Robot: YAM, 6 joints.
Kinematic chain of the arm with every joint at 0, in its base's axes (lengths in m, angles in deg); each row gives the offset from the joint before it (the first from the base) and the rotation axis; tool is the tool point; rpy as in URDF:
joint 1: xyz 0 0 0.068 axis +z
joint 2: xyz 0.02 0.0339 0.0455 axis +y
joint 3: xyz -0.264 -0.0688 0 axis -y
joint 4: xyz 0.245 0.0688 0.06 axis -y
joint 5: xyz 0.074 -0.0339 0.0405 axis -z
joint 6: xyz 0.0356 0 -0.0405 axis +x
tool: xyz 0 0 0 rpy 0 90 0
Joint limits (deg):
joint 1: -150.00..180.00
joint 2: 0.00..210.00
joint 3: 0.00..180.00
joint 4: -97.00..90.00
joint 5: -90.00..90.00
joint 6: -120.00..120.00
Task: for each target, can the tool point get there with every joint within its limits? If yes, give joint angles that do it. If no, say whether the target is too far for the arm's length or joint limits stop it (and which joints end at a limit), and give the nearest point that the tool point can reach.
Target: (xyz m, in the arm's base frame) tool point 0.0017 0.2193 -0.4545
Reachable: no: joint limits stop it (at a limit: joint 2) | nearest point 0.0017 0.2243 -0.3795 | short by 0.075 m
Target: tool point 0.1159 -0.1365 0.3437
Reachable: yes | joints -40.12 46.62 45.64 -9.80 56.53 -81.68
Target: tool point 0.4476 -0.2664 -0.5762
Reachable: no: too far | nearest point 0.3501 -0.2083 -0.3437 | short by 0.259 m
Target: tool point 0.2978 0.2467 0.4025
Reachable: yes | joints 42.94 95.17 94.62 -17.54 38.81 -7.43
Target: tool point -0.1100 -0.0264 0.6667
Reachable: yes | joints -2.79 54.43 130.96 -3.47 63.05 66.12
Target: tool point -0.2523 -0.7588 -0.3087
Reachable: no: too far | nearest point -0.1799 -0.5412 -0.1845 | short by 0.261 m
